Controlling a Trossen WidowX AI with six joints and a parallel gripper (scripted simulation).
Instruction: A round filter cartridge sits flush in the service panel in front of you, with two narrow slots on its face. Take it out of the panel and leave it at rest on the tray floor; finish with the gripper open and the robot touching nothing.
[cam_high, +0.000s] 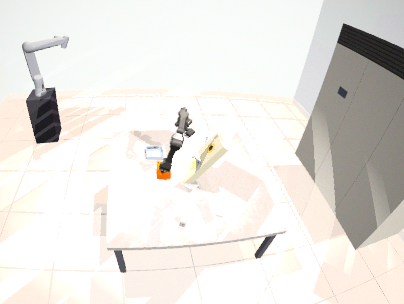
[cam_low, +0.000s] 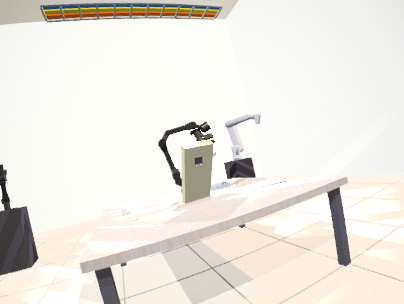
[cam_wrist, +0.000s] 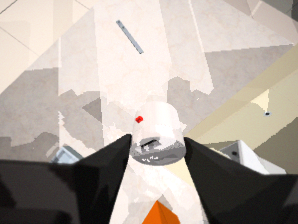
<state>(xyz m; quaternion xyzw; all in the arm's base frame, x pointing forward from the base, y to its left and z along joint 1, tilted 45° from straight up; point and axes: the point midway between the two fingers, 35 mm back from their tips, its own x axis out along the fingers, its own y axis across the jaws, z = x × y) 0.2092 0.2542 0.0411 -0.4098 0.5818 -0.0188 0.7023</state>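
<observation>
Now: gripper tip 27 cm above the shallow bluish tray, 23 cm past it and 13 cm to the right of it. Also, from my gripper tip: white round filter cartridge: right at my gripper tip.
</observation>
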